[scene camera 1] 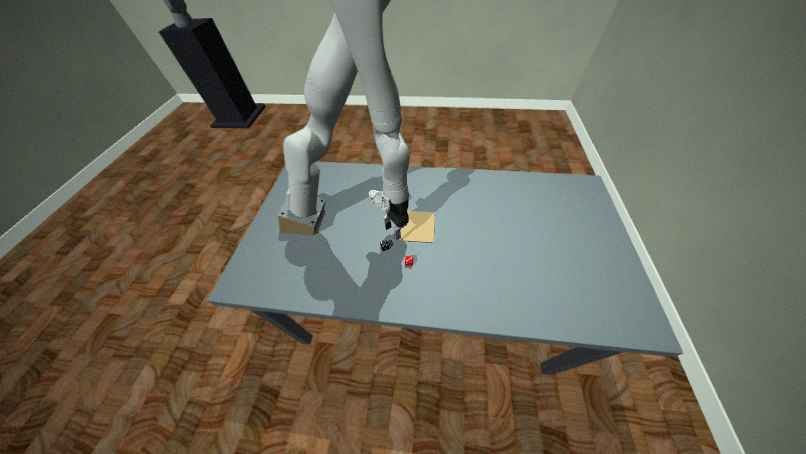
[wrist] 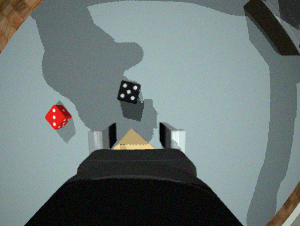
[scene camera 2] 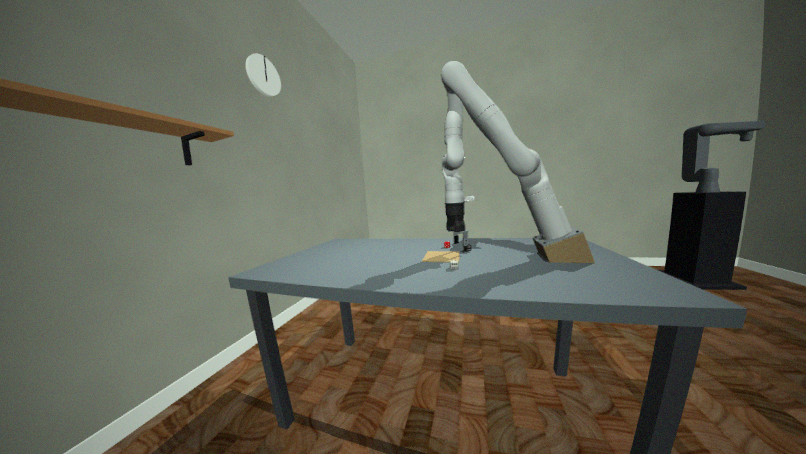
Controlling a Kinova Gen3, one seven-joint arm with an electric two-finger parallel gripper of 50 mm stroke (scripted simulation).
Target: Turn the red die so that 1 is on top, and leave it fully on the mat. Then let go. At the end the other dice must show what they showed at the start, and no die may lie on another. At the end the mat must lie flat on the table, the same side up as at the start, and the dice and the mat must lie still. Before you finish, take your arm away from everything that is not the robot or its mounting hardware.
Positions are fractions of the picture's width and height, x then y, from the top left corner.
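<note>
The wrist view shows the robot's gripper (wrist: 0.46, 0.58), while scene camera 1 shows a tan mat (scene camera 1: 0.52, 0.50).
</note>
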